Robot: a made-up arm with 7 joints. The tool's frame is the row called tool. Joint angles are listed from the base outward. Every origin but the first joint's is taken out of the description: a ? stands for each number. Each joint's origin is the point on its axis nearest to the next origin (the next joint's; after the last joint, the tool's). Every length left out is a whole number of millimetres.
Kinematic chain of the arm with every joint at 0, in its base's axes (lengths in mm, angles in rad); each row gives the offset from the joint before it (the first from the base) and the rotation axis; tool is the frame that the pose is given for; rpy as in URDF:
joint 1: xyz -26 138 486 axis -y
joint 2: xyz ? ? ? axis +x
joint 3: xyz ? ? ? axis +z
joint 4: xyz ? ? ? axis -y
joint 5: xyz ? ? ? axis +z
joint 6: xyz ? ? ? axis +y
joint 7: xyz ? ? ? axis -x
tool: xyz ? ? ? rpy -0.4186 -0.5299 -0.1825
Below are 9 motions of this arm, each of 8 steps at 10 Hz.
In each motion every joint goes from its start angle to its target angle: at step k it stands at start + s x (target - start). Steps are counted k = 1, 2, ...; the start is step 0. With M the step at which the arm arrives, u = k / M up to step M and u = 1 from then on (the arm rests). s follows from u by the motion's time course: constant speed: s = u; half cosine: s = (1 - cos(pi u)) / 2; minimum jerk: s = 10 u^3 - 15 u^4 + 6 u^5.
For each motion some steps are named. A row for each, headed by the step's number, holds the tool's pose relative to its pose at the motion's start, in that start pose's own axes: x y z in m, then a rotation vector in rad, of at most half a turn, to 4 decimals.
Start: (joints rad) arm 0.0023 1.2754 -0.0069 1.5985 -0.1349 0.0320 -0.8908
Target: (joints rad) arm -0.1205 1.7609 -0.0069 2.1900 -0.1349 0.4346 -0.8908
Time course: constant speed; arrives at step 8
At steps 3, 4, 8:
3: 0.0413 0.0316 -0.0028 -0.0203 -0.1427 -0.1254
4: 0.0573 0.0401 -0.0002 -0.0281 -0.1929 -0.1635
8: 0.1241 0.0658 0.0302 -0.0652 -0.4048 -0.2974

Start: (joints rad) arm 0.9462 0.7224 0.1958 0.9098 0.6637 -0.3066 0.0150
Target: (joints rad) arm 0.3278 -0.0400 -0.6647 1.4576 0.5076 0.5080 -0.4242
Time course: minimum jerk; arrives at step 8
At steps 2, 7, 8:
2: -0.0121 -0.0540 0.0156 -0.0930 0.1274 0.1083
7: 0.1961 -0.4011 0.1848 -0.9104 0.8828 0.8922
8: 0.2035 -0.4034 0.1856 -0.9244 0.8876 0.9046

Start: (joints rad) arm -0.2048 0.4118 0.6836 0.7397 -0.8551 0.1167 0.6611
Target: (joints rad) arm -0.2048 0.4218 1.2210 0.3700 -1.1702 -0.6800 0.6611
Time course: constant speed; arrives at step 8
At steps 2, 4, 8:
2: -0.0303 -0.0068 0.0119 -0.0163 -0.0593 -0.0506
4: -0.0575 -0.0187 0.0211 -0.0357 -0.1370 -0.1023
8: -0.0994 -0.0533 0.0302 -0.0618 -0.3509 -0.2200

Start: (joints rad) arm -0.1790 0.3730 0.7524 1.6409 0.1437 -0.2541 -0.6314
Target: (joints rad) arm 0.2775 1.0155 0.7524 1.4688 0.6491 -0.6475 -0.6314
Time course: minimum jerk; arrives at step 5
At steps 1, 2, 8:
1: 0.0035 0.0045 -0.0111 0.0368 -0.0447 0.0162
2: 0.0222 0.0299 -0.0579 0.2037 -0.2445 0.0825
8: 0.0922 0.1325 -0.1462 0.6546 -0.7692 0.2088

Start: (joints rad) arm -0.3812 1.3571 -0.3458 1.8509 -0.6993 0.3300 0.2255
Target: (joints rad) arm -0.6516 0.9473 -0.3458 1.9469 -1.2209 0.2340 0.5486
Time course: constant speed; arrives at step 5
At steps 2, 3, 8:
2: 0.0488 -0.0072 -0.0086 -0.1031 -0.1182 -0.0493
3: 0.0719 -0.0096 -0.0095 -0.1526 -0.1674 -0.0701
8: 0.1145 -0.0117 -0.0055 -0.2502 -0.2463 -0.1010

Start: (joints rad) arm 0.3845 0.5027 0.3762 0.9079 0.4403 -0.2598 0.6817
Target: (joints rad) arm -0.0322 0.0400 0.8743 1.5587 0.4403 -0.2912 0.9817
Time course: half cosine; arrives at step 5
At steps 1, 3, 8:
1: 0.0049 -0.0063 0.0037 0.0001 -0.0445 0.0021
3: 0.0471 -0.0342 0.0503 0.0259 -0.2052 -0.0649
8: 0.0853 -0.0504 0.0919 0.0325 -0.2042 -0.1556

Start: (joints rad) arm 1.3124 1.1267 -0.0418 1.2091 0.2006 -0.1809 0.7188
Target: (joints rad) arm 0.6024 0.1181 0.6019 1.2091 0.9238 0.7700 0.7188
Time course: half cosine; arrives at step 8
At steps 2, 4, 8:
2: -0.0123 -0.0232 -0.0133 0.1573 -0.1241 0.2485
4: -0.0456 -0.1055 -0.0229 0.5125 -0.3866 0.9287
8: -0.0531 -0.2943 0.0011 1.0606 -0.7278 1.8782

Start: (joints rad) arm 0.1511 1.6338 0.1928 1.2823 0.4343 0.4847 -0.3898
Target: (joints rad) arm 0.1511 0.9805 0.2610 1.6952 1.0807 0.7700 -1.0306
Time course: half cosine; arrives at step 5
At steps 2, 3, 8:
2: 0.0282 -0.0322 0.0054 0.0587 0.0362 0.3456
3: 0.0541 -0.0512 0.0149 0.0538 0.1055 0.6390
8: 0.0820 -0.0624 0.0297 -0.0149 0.1946 0.9346

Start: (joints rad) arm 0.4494 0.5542 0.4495 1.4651 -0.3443 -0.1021 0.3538
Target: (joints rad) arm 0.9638 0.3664 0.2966 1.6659 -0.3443 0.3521 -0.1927
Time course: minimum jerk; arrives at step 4
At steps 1, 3, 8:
1: 0.0097 0.0139 -0.0094 0.0913 0.0091 -0.0117
3: 0.1063 0.1257 -0.0433 0.7597 0.0678 -0.0412
8: 0.1213 0.1395 -0.0423 0.8419 0.0743 -0.0370

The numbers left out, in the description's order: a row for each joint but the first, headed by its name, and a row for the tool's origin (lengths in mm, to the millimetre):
joint 2: -7 0 -29
joint 3: 0 6 -178
joint 4: 14 -35 0
joint 5: 14 0 -265
joint 6: 13 2 0
joint 7: 26 0 -14
tool: 0 -23 -1

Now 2 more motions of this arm.
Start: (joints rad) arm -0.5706 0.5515 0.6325 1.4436 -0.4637 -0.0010 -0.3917
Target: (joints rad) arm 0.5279 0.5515 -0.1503 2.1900 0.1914 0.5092 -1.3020
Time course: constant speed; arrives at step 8
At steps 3, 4, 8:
3: 0.1367 0.1277 -0.0489 0.6596 -0.1416 0.2278
4: 0.1781 0.1724 -0.0396 0.8419 -0.1926 0.3267
8: 0.2972 0.2934 0.0919 1.3385 -0.4650 0.7299

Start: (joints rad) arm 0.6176 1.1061 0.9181 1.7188 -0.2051 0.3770 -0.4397
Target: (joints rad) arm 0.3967 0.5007 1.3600 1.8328 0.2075 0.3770 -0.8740
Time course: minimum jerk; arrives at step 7
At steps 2, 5, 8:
2: -0.0177 -0.0009 0.0102 0.0587 0.0933 0.0725
5: -0.1114 -0.0066 0.0935 0.3256 0.6533 0.2494
8: -0.1289 -0.0061 0.1174 0.3761 0.7782 0.2463

